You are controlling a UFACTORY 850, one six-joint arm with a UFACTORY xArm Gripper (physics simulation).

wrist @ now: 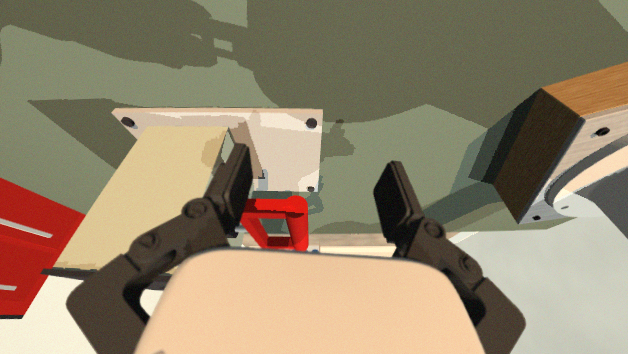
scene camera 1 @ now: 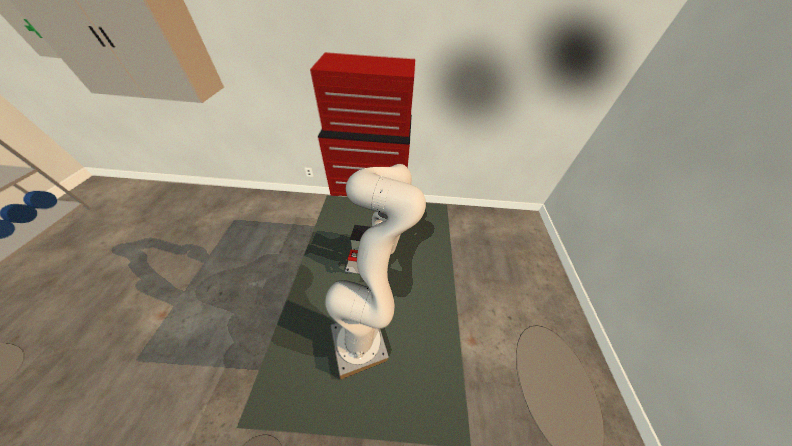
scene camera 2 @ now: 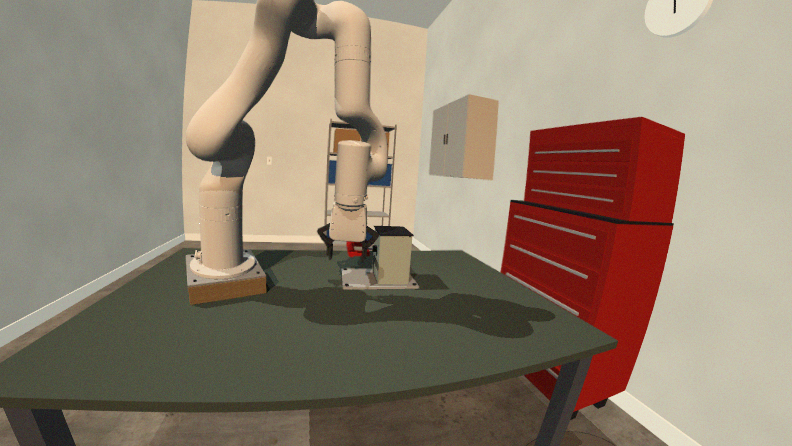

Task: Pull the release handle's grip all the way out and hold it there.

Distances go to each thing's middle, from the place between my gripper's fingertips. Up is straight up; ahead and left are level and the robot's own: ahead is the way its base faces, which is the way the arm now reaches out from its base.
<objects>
I see my gripper 14 cm short of the pale base plate (scene camera 2: 351, 278), 10 cm above it and 9 cm to the right of it.
</objects>
